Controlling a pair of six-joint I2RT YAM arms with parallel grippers.
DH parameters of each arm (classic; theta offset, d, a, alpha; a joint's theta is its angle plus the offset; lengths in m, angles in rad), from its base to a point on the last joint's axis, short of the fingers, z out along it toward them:
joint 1: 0 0.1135 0.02 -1.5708
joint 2: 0 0 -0.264 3.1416
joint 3: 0.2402 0 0.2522 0
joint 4: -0.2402 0 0.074 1.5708
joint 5: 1.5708 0 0 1.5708
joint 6: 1.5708 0.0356 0 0
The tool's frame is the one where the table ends.
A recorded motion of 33 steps. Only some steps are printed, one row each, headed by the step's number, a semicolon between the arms.
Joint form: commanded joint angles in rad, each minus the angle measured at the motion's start. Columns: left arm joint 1, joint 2, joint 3, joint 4, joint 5, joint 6; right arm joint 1, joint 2, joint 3, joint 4, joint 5, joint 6.
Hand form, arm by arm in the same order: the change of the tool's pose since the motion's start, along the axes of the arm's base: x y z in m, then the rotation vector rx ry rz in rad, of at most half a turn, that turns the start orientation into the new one. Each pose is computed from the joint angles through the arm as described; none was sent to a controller.
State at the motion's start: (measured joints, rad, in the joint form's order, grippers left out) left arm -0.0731 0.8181 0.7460 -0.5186 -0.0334 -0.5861; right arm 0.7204 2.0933 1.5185 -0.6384 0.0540 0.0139
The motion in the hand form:
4: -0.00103 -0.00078 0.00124 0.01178 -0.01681 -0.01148; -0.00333 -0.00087 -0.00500 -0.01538 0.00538 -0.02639
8: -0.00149 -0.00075 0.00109 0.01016 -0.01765 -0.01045; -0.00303 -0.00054 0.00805 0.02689 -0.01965 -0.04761
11: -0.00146 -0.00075 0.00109 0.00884 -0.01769 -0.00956; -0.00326 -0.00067 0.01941 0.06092 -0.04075 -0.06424
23: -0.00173 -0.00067 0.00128 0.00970 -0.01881 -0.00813; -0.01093 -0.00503 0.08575 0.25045 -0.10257 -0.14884
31: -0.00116 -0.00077 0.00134 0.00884 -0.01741 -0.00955; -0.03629 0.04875 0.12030 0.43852 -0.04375 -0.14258
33: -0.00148 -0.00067 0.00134 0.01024 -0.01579 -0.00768; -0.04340 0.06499 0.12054 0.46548 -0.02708 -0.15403
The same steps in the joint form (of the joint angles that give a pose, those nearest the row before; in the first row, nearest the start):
4: -0.0052 -0.0090 -0.0035 0.0109 -0.0019 0.0144; 0.0052 0.0006 -0.0178 0.0025 0.0183 0.0270
8: -0.0052 -0.0115 -0.0051 0.0109 -0.0019 0.0125; 0.0048 -0.0290 -0.0159 0.0163 0.0124 0.0515
11: -0.0052 -0.0114 -0.0051 0.0111 -0.0019 0.0109; 0.0046 -0.0551 -0.0147 0.0263 0.0089 0.0709
23: -0.0052 -0.0128 -0.0051 0.0107 -0.0037 0.0109; 0.0051 -0.1946 0.0206 0.0213 -0.0361 0.1914
31: -0.0052 -0.0097 -0.0035 0.0109 -0.0019 0.0109; 0.1304 -0.1581 0.1787 0.0089 -0.1049 0.3732
33: -0.0052 -0.0106 -0.0031 0.0079 -0.0042 0.0109; 0.1669 -0.1305 0.2140 0.0147 -0.0999 0.4265

